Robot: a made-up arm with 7 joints. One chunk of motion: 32 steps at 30 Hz.
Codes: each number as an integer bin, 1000 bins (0 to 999) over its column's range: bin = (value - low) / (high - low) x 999, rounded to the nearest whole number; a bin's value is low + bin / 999 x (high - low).
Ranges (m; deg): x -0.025..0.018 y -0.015..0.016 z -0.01..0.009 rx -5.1..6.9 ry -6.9..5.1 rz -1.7..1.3
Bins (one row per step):
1: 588 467 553 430 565 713
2: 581 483 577 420 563 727
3: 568 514 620 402 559 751
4: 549 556 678 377 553 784
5: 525 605 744 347 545 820
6: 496 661 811 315 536 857
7: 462 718 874 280 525 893
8: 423 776 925 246 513 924
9: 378 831 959 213 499 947
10: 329 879 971 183 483 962
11: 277 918 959 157 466 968
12: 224 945 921 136 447 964
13: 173 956 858 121 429 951
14: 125 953 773 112 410 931
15: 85 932 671 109 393 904
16: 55 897 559 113 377 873
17: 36 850 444 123 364 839
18: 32 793 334 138 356 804
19: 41 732 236 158 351 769
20: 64 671 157 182 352 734
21: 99 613 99 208 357 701
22: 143 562 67 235 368 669
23: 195 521 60 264 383 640
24: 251 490 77 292 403 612
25: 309 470 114 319 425 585
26: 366 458 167 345 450 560
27: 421 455 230 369 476 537
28: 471 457 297 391 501 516
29: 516 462 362 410 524 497
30: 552 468 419 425 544 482
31: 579 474 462 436 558 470
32: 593 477 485 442 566 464
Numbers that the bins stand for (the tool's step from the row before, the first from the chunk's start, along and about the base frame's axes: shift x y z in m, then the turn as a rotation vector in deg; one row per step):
1: 0.00031 -0.00051 0.00052 0.065 -0.113 0.441
2: 0.00001 -0.00001 0.00097 -0.055 -0.137 0.483
3: -0.00055 0.00095 0.00179 -0.271 -0.185 0.555
4: -0.00137 0.00225 0.00289 -0.571 -0.257 0.654
5: -0.00240 0.00377 0.00415 -0.932 -0.353 0.762
6: -0.00365 0.00551 0.00542 -1.316 -0.462 0.874
7: -0.00511 0.00728 0.00662 -1.737 -0.594 0.982
8: -0.00679 0.00908 0.00759 -2.145 -0.738 1.075
9: -0.00873 0.01079 0.00824 -2.541 -0.906 1.144
10: -0.01084 0.01228 0.00847 -2.902 -1.098 1.189
11: -0.01308 0.01349 0.00824 -3.214 -1.302 1.207
12: -0.01536 0.01432 0.00752 -3.466 -1.531 1.195
13: -0.01755 0.01467 0.00632 -3.647 -1.747 1.156
14: -0.01962 0.01457 0.00470 -3.755 -1.975 1.096
15: -0.02134 0.01392 0.00276 -3.791 -2.179 1.015
16: -0.02263 0.01283 0.00063 -3.743 -2.371 0.922
17: -0.02345 0.01138 -0.00156 -3.623 -2.528 0.820
18: -0.02362 0.00961 -0.00365 -3.442 -2.624 0.714
19: -0.02324 0.00771 -0.00551 -3.202 -2.684 0.609
20: -0.02225 0.00582 -0.00701 -2.914 -2.672 0.504
21: -0.02074 0.00402 -0.00812 -2.602 -2.612 0.405
22: -0.01884 0.00244 -0.00873 -2.277 -2.480 0.309
23: -0.01661 0.00117 -0.00886 -1.929 -2.299 0.222
24: -0.01420 0.00021 -0.00854 -1.592 -2.059 0.138
25: -0.01170 -0.00042 -0.00783 -1.268 -1.795 0.057
26: -0.00925 -0.00079 -0.00682 -0.956 -1.495 -0.018
27: -0.00688 -0.00088 -0.00563 -0.668 -1.182 -0.087
28: -0.00473 -0.00082 -0.00435 -0.403 -0.882 -0.150
29: -0.00279 -0.00066 -0.00312 -0.175 -0.606 -0.208
30: -0.00124 -0.00048 -0.00203 0.005 -0.365 -0.253
31: -0.00008 -0.00029 -0.00121 0.137 -0.197 -0.289
32: 0.00052 -0.00020 -0.00078 0.209 -0.101 -0.307

